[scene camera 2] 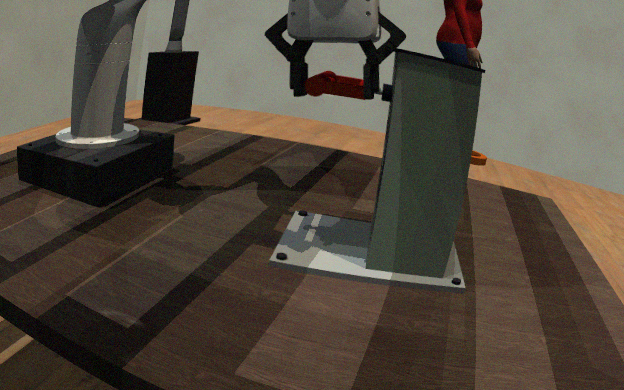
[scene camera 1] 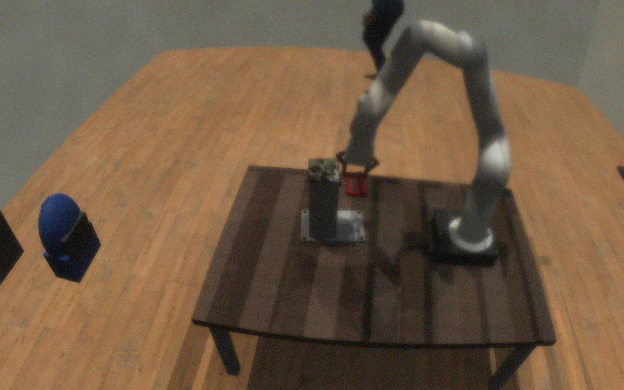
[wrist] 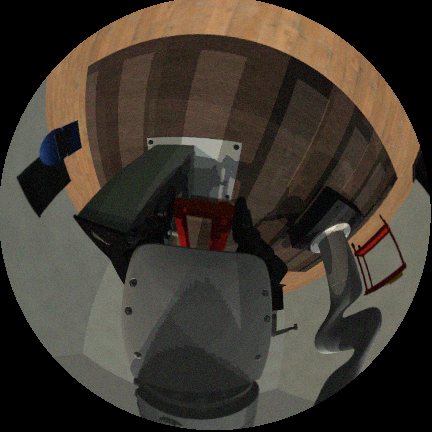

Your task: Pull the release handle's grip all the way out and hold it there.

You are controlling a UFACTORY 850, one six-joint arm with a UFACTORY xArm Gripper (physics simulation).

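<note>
The release handle's red grip [scene camera 1: 363, 185] [scene camera 2: 345, 86] [wrist: 205, 207] is a rectangular loop beside the upper part of a tall grey-green housing [scene camera 1: 323, 210] [scene camera 2: 425, 165] [wrist: 135, 190]. In scene camera 2, a short stretch of metal rod [scene camera 2: 380, 91] shows between the grip and a black collar [scene camera 2: 386, 92] on the housing. My gripper [scene camera 1: 356, 173] [scene camera 2: 334, 94] [wrist: 204, 199] points down and is shut on the grip, with one finger at its outer end and one at its housing side. In the wrist view the housing-side finger is hard to make out against the dark housing.
The housing stands on a metal base plate [scene camera 1: 352, 227] [scene camera 2: 330, 262] [wrist: 215, 142] on the wooden table [scene camera 1: 280, 280] [scene camera 2: 300, 345]. My arm's black base [scene camera 1: 465, 255] [scene camera 2: 95, 170] is on the same table. A person [scene camera 1: 382, 20] [scene camera 2: 462, 25] stands beyond the table.
</note>
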